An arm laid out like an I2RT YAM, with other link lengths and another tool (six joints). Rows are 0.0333 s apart.
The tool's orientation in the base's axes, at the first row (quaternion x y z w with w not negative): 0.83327 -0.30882 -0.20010 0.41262
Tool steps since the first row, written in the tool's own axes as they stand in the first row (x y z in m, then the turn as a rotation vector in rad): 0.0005 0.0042 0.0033 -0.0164 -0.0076 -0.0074; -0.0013 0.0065 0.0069 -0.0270 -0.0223 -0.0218; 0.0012 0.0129 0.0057 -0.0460 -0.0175 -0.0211; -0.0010 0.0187 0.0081 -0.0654 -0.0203 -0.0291; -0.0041 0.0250 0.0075 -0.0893 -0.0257 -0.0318; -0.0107 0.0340 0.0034 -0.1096 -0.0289 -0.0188; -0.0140 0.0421 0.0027 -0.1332 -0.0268 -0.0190; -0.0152 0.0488 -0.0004 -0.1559 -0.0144 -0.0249; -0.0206 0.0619 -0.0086 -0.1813 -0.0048 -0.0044
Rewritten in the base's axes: -0.0030 -0.0042 0.0015 -0.0049 0.0189 -0.0006; -0.0073 -0.0061 0.0014 0.0009 0.0411 -0.0033; -0.0070 -0.0101 0.0071 -0.0150 0.0514 0.0016; -0.0120 -0.0127 0.0106 -0.0235 0.0704 0.0055; -0.0161 -0.0132 0.0163 -0.0374 0.0907 0.0046; -0.0217 -0.0106 0.0265 -0.0588 0.0987 -0.0039; -0.0265 -0.0117 0.0337 -0.0766 0.1138 -0.0003; -0.0279 -0.0123 0.0410 -0.0940 0.1268 0.0150; -0.0316 -0.0102 0.0568 -0.1279 0.1280 0.0129
